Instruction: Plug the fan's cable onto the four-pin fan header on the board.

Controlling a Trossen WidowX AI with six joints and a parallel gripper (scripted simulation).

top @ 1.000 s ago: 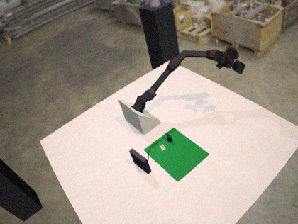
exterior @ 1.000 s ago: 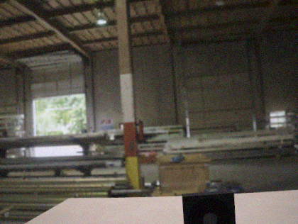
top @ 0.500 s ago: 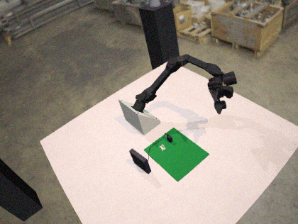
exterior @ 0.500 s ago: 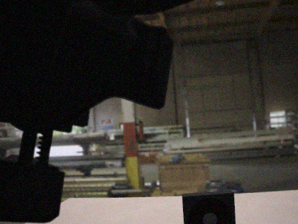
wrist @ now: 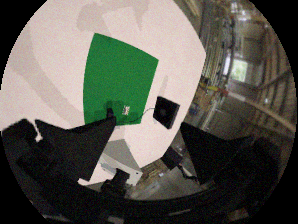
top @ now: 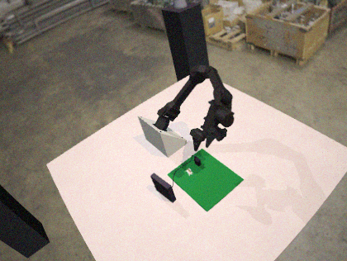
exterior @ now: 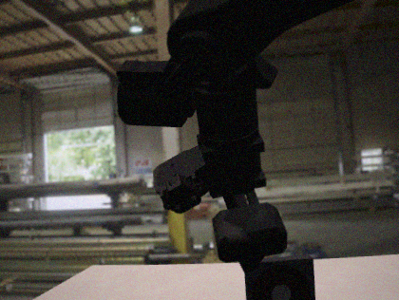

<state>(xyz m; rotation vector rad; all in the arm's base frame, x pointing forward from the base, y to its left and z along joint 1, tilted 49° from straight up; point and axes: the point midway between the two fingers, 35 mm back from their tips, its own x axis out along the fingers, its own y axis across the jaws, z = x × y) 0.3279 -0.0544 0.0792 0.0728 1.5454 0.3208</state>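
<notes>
Now: gripper tip 80 mm past the dark plug, 20 mm to the right of it and 170 mm above it. Round my gripper tip: white four-pin header (70 mm behind, 40 mm to the right, 190 mm below); black fan (60 mm behind, 200 mm to the right, 140 mm below); green board (10 mm ahead, 10 mm to the right, 210 mm below).
</notes>
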